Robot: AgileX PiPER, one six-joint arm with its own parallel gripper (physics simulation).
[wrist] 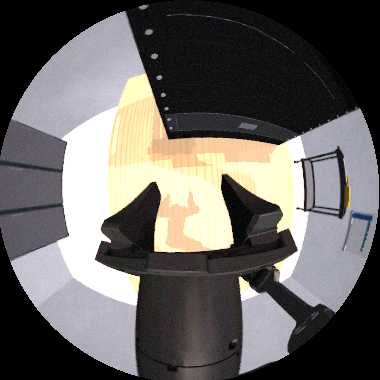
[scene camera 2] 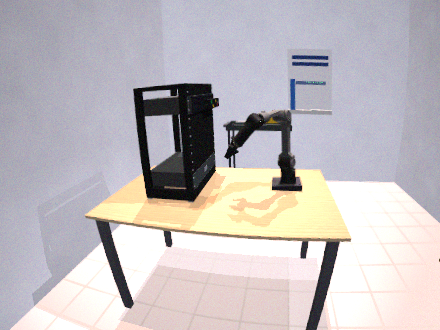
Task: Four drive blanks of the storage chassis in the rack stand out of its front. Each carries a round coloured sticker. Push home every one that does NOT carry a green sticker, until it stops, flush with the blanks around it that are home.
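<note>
The storage chassis (scene camera 2: 199, 102) sits high in the black rack (scene camera 2: 188, 150) (wrist: 156, 67), which stands on the table. Drive blanks (scene camera 2: 215, 102) stand out at the right end of its front in the scene view. Tiny green, yellowish and red spots show there, too small to match to single blanks. The blanks do not show in the wrist view. My gripper (scene camera 2: 228, 154) (wrist: 188, 184) is open, with nothing between its fingers. It hangs above the table, in front of the rack and well below the chassis, apart from both, pointing downward.
A lower unit (scene camera 2: 205, 170) (wrist: 210, 122) with a pale label sits at the rack's bottom. The wooden table (scene camera 2: 300, 220) (wrist: 132, 130) carries rack and arm base (scene camera 2: 287, 184). A cart (scene camera 2: 250, 127) (wrist: 343, 185) stands behind, near a wall poster (scene camera 2: 310, 97) (wrist: 357, 234). Grey panels (wrist: 32, 187) stand at left.
</note>
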